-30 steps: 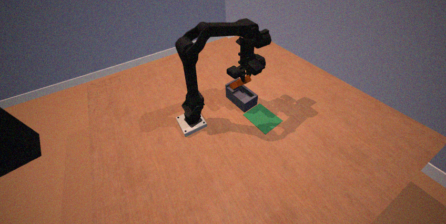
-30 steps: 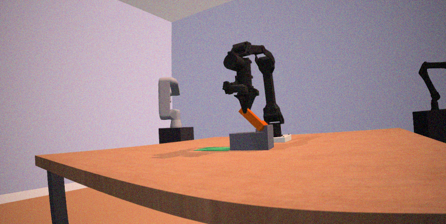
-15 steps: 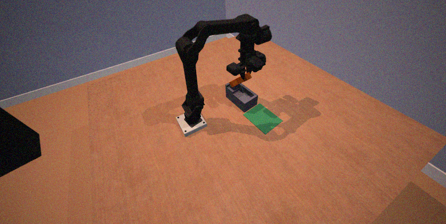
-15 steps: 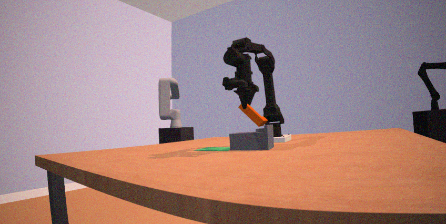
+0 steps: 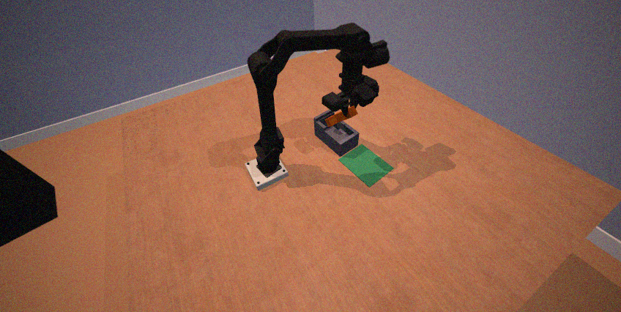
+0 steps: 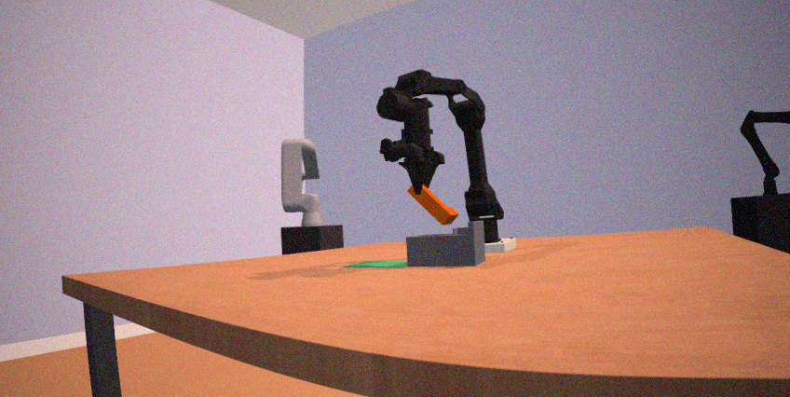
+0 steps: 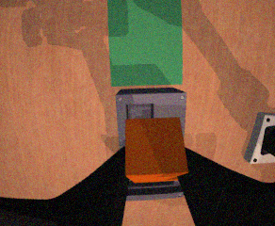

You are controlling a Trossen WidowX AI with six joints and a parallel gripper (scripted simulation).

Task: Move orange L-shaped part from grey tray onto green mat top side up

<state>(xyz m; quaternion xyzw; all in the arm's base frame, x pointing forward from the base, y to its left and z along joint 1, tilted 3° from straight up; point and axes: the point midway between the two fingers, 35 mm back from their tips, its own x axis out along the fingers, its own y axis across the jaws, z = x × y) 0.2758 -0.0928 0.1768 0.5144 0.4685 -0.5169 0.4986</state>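
The green mat is 170 mm below my gripper tip, 110 mm to the right of it and 20 mm behind it. From my gripper tip the other things lie so: orange L-shaped part: 30 mm to the left, 30 mm below, 10 mm behind.
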